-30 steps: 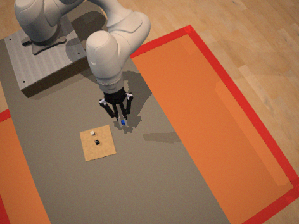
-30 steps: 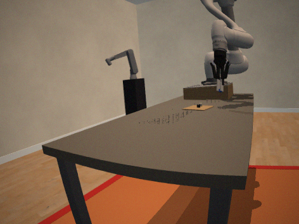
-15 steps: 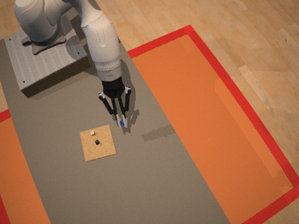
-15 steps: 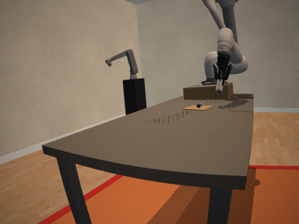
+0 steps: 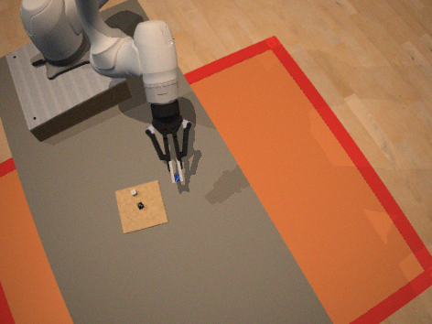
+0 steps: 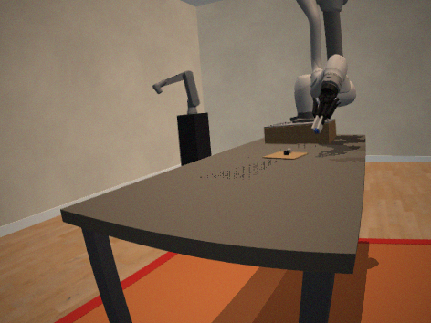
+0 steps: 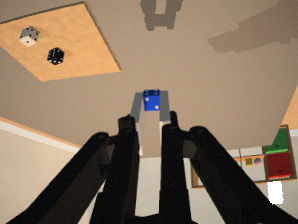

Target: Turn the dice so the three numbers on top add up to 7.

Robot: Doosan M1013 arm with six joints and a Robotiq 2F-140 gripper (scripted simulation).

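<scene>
My gripper is now 140 mm to the left of the white die, 110 mm above it and 20 mm past it. Round my hand: black die: 140 mm to the right, 110 mm below, 30 mm ahead; tan mat: 140 mm to the right, 120 mm below, 30 mm ahead; blue die: 20 mm below, 20 mm ahead.
</scene>
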